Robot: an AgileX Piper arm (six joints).
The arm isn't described. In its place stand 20 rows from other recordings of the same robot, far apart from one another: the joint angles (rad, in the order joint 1, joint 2, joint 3, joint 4, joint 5, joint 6), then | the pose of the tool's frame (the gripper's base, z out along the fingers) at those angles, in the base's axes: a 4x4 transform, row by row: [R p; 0 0 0 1], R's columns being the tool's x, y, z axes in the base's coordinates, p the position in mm.
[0.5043 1.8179 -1.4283 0.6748 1.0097 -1.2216] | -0.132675, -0.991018, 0.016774, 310.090; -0.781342, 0.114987, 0.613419, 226.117; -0.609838, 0.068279, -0.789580, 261.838; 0, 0, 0, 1
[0.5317 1.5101 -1.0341 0.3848 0.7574 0.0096] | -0.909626, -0.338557, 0.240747, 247.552; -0.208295, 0.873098, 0.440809, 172.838; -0.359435, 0.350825, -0.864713, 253.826; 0, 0, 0, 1
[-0.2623 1.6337 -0.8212 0.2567 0.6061 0.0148] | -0.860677, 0.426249, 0.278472, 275.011; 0.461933, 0.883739, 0.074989, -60.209; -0.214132, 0.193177, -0.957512, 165.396; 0, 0, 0, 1
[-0.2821 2.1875 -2.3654 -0.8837 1.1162 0.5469] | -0.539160, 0.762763, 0.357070, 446.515; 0.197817, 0.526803, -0.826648, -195.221; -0.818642, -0.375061, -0.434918, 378.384; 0, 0, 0, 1
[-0.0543 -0.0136 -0.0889 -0.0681 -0.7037 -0.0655] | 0.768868, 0.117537, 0.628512, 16.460; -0.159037, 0.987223, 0.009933, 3.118; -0.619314, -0.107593, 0.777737, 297.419; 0, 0, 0, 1
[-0.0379 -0.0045 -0.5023 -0.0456 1.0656 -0.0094] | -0.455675, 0.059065, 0.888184, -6.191; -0.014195, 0.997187, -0.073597, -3.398; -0.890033, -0.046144, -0.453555, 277.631; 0, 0, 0, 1
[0.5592 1.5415 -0.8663 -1.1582 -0.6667 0.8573] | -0.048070, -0.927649, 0.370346, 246.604; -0.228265, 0.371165, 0.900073, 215.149; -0.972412, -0.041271, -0.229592, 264.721; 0, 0, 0, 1
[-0.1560 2.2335 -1.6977 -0.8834 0.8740 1.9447] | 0.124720, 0.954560, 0.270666, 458.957; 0.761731, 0.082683, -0.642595, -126.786; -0.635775, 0.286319, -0.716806, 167.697; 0, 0, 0, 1
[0.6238 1.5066 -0.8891 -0.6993 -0.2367 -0.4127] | 0.490733, -0.561604, 0.666170, 261.793; -0.731209, 0.150335, 0.665381, 205.325; -0.473829, -0.813634, -0.336875, 268.780; 0, 0, 0, 1
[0.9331 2.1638 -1.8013 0.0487 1.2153 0.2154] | -0.762797, -0.646541, 0.011208, 261.263; -0.643067, 0.760290, 0.091782, 359.572; -0.067862, 0.062804, -0.995716, 197.989; 0, 0, 0, 1
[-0.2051 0.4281 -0.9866 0.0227 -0.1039 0.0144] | 0.674185, 0.180551, 0.716154, 12.452; -0.102487, 0.983148, -0.151382, -2.809; -0.731417, 0.028663, 0.681327, 505.819; 0, 0, 0, 1
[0.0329 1.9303 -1.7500 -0.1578 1.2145 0.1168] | -0.961761, 0.065438, 0.265957, 411.200; 0.029026, 0.989923, -0.138603, 0.124; -0.272347, -0.125583, -0.953969, 285.530; 0, 0, 0, 1
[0.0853 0.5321 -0.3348 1.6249 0.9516 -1.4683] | -0.200540, -0.836280, 0.510313, 74.218; 0.096354, 0.501532, 0.859756, 80.613; -0.974936, 0.221586, -0.019998, 292.033; 0, 0, 0, 1
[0.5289 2.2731 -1.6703 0.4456 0.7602 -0.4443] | -0.744124, -0.655310, 0.129801, 392.464; -0.557481, 0.716199, 0.419850, 260.675; -0.368096, 0.240059, -0.898264, 127.379; 0, 0, 0, 1
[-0.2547 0.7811 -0.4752 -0.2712 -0.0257 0.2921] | -0.181314, 0.249272, 0.951309, 160.302; 0.068889, 0.968186, -0.240564, -41.088; -0.981010, 0.021917, -0.192717, 298.772; 0, 0, 0, 1
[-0.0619 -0.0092 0.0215 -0.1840 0.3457 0.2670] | -0.249291, 0.145407, 0.957450, 52.850; 0.108976, 0.986596, -0.121459, -8.928; -0.962278, 0.074060, -0.261795, 175.880; 0, 0, 0, 1
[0.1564 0.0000 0.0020 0.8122 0.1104 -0.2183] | -0.123032, -0.199543, 0.972135, 54.452; 0.542744, 0.806571, 0.234248, 15.953; -0.830838, 0.556441, 0.009067, 205.685; 0, 0, 0, 1
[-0.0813 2.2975 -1.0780 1.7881 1.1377 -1.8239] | -0.768747, -0.476870, 0.426172, 380.508; 0.169096, 0.491093, 0.854537, 49.919; -0.616793, 0.728987, -0.296890, 63.692; 0, 0, 0, 1
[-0.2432 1.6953 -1.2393 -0.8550 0.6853 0.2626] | -0.888379, 0.129052, 0.440600, 346.021; -0.185358, 0.777172, -0.601370, -130.628; -0.420030, -0.615913, -0.666503, 267.881; 0, 0, 0, 1
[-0.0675 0.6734 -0.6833 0.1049 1.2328 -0.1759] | -0.898636, -0.101879, 0.426702, 89.479; -0.079416, 0.994369, 0.070163, 2.961; -0.431448, 0.029164, -0.901666, 293.445; 0, 0, 0, 1
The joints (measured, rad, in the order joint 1, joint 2, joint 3, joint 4, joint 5, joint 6), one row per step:
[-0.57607 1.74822 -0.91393 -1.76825 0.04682 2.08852]
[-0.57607 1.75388 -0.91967 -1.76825 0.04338 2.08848]
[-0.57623 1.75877 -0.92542 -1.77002 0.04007 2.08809]
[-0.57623 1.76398 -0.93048 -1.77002 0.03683 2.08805]
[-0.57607 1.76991 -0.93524 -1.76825 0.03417 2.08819]
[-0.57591 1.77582 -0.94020 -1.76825 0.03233 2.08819]
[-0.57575 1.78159 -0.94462 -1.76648 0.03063 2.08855]
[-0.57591 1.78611 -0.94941 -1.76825 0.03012 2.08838]
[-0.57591 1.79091 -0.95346 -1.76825 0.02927 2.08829]
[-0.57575 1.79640 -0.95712 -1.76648 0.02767 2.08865]
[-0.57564 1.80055 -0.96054 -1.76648 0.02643 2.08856]
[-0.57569 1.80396 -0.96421 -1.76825 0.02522 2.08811]
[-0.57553 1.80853 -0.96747 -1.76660 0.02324 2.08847]
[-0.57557 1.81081 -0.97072 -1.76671 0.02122 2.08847]
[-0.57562 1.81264 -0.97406 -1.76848 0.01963 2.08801]
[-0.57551 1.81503 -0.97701 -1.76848 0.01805 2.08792]
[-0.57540 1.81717 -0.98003 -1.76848 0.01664 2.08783]
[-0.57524 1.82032 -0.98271 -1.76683 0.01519 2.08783]
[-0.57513 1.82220 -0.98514 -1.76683 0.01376 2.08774]
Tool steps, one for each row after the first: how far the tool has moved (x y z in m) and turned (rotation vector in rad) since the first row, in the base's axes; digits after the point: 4 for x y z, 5 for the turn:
[0.0014 -0.0006 -0.0005 0.00222 -0.00073 0.00250]
[0.0028 -0.0012 -0.0008 0.00264 -0.00123 0.00619]
[0.0041 -0.0017 -0.0014 0.00485 -0.00172 0.00855]
[0.0054 -0.0021 -0.0023 0.00843 -0.00205 0.00932]
[0.0066 -0.0027 -0.0031 0.01018 -0.00162 0.01080]
[0.0078 -0.0032 -0.0040 0.01335 -0.00170 0.01073]
[0.0088 -0.0039 -0.0044 0.01236 -0.00124 0.01226]
[0.0098 -0.0044 -0.0051 0.01328 -0.00074 0.01292]
[0.0108 -0.0048 -0.0062 0.01665 -0.00041 0.01277]
[0.0117 -0.0052 -0.0068 0.01783 -0.00001 0.01383]
[0.0125 -0.0057 -0.0071 0.01714 0.00045 0.01616]
[0.0134 -0.0060 -0.0079 0.02041 0.00032 0.01636]
[0.0142 -0.0063 -0.0080 0.02115 -0.00085 0.01785]
[0.0149 -0.0066 -0.0078 0.02002 -0.00150 0.02047]
[0.0156 -0.0068 -0.0079 0.02071 -0.00225 0.02178]
[0.0163 -0.0071 -0.0079 0.02111 -0.00322 0.02298]
[0.0170 -0.0073 -0.0084 0.02334 -0.00380 0.02305]
[0.0176 -0.0075 -0.0085 0.02394 -0.00450 0.02426]

